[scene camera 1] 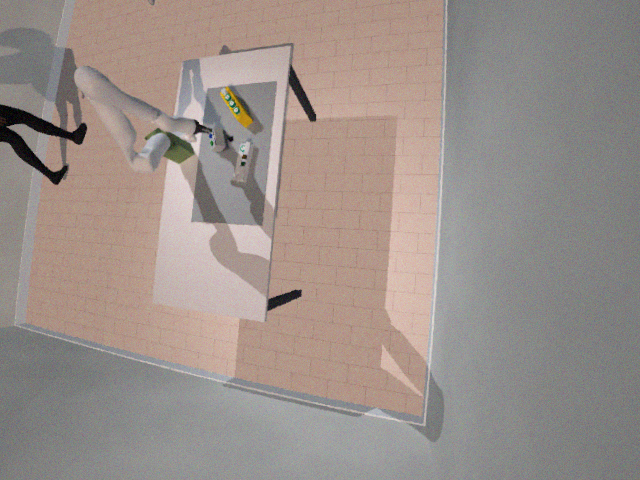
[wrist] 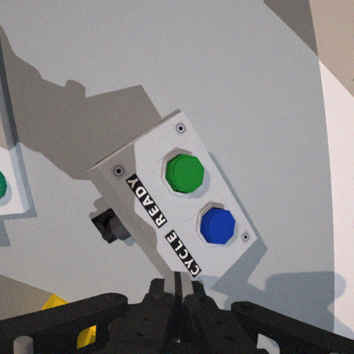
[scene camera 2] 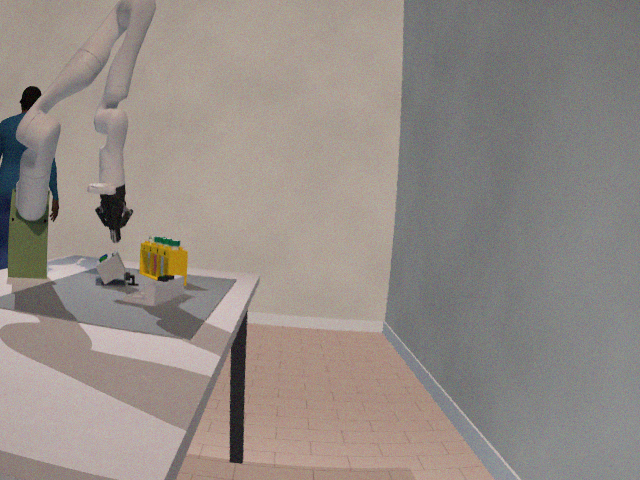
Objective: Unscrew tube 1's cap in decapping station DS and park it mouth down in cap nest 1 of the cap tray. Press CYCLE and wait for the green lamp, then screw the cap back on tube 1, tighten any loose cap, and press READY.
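Where they show: gripper, fingertip midpoint: (scene camera 1: 211, 130) (scene camera 2: 116, 242); arm's base, link origin: (scene camera 1: 161, 141) (scene camera 2: 31, 207).
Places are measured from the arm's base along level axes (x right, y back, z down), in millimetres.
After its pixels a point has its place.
Note:
The tilted white button box (scene camera 1: 218, 141) @[x -14, y -288, z 116 mm] (scene camera 2: 111, 269) @[x 15, y -273, z 145 mm] (wrist: 156, 160) carries the green READY button (wrist: 184, 173) and the blue CYCLE button (wrist: 217, 226). My gripper (scene camera 1: 210, 130) @[x -65, y -264, z 79 mm] (scene camera 2: 115, 239) @[x -65, y -264, z 79 mm] (wrist: 175, 287) is shut and empty, above the box near its CYCLE end and apart from it. A white tray (scene camera 1: 239, 173) @[x 176, y -416, z 142 mm] (scene camera 2: 162, 292) @[x 163, y -443, z 165 mm] (wrist: 15, 190) stands beside the box; the edge of a green cap (wrist: 2, 183) shows on it in the wrist view. The yellow tube rack (scene camera 1: 243, 119) @[x -130, y -438, z 125 mm] (scene camera 2: 178, 259) @[x -132, y -441, z 117 mm] (wrist: 54, 302) holds tubes, several with green caps. Tube numbers are too small to read, and I cannot make out a lit lamp.
A black fitting (scene camera 2: 130, 279) @[x -148, y -294, z 189 mm] (wrist: 111, 226) sits beside the button box. The grey mat (scene camera 1: 217, 206) @[x 347, y -249, z 189 mm] (scene camera 2: 175, 328) @[x 404, y -506, z 189 mm] lies on the white table (scene camera 1: 206, 273) @[x 740, y -187, z 192 mm] (scene camera 2: 103, 413) @[x 851, y -478, z 192 mm]. A green pedestal (scene camera 1: 179, 150) @[x 22, y -41, z 92 mm] (scene camera 2: 28, 248) @[x 35, y -12, z 110 mm] stands at the table's edge. A person (scene camera 1: 36, 122) (scene camera 2: 11, 144) is behind the arm.

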